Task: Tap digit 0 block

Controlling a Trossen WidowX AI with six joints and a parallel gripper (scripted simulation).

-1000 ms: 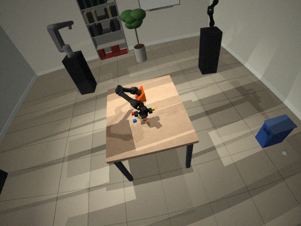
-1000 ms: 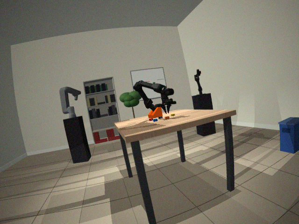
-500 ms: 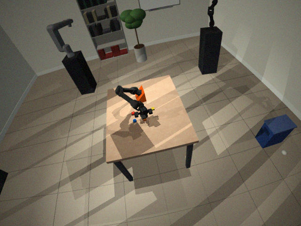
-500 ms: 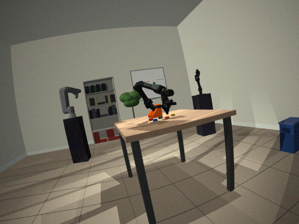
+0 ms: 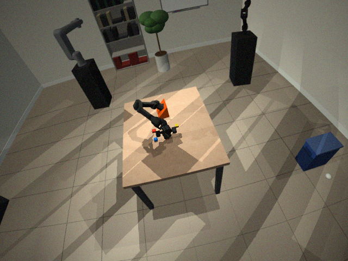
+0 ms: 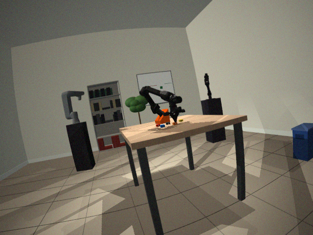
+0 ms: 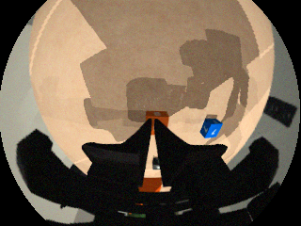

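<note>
Now: the orange block 10 mm to the right of my gripper tip, 10 mm below it and 10 mm behind it. From my gripper tip the other things lie so: dark grey block: 130 mm behind, 40 mm to the right, 10 mm below; yellow block: 140 mm behind, 90 mm to the left, 10 mm below; blue block: 120 mm to the right, 10 mm below, 10 mm behind.
</note>
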